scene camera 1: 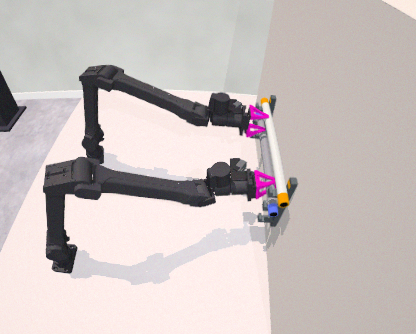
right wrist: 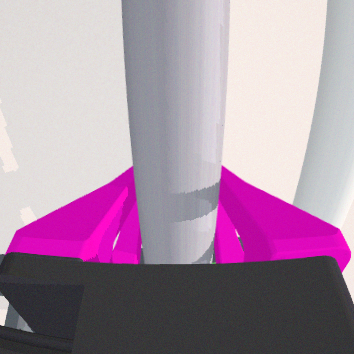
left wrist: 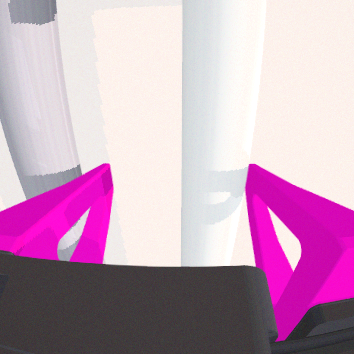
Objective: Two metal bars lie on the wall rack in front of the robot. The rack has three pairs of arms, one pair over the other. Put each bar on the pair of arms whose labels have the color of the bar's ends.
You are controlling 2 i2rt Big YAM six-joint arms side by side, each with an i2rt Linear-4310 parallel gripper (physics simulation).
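Frame: origin at the left arm's base, x ahead, y down, z left, level; centimetres.
Where they show: left gripper, fingertip midpoint: (scene camera 1: 267, 123) (left wrist: 178, 174); right gripper, fingertip midpoint: (right wrist: 176, 173); left arm's base at its link origin: (scene camera 1: 95, 156); right arm's base at its link origin: (scene camera 1: 65, 258).
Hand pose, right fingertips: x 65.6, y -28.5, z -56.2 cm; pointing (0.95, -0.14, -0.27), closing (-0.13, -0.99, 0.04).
Note:
Each offset is from my right fingertips to the top centre of the thing. "*": to the spot under its first point.
The white bar with orange ends {dy -8.7, dx +2.4, dz +11.4 cm} (scene camera 1: 276, 150) (left wrist: 220, 100) (right wrist: 337, 100) lies at the upper part of the rack {* dy -11.7, dx -2.0, dz -8.4 cm} (scene camera 1: 293, 182), its ends beside the orange labels {* dy -9.8, dx -2.4, dz -7.9 cm} (scene camera 1: 289, 185). The grey bar {dy -1.2, dx +1.9, dz +12.8 cm} (scene camera 1: 266, 155) (left wrist: 40, 90) (right wrist: 175, 100) is below it; its near end is blue {* dy -1.1, dx -6.2, dz -9.8 cm} (scene camera 1: 273, 210). My right gripper (scene camera 1: 272, 183) (right wrist: 176, 173) is shut on this grey bar. My left gripper (scene camera 1: 266, 123) (left wrist: 178, 174) is open. In the left wrist view the white bar runs between its fingertips, nearer the picture's right finger; the grey bar is outside, behind the other finger.
A lower rack arm (scene camera 1: 263, 218) sticks out below the blue end. The wall (scene camera 1: 345, 200) is behind the rack. The white bar passes close beside my right gripper in the right wrist view. A black stand (scene camera 1: 7, 107) is at the far left.

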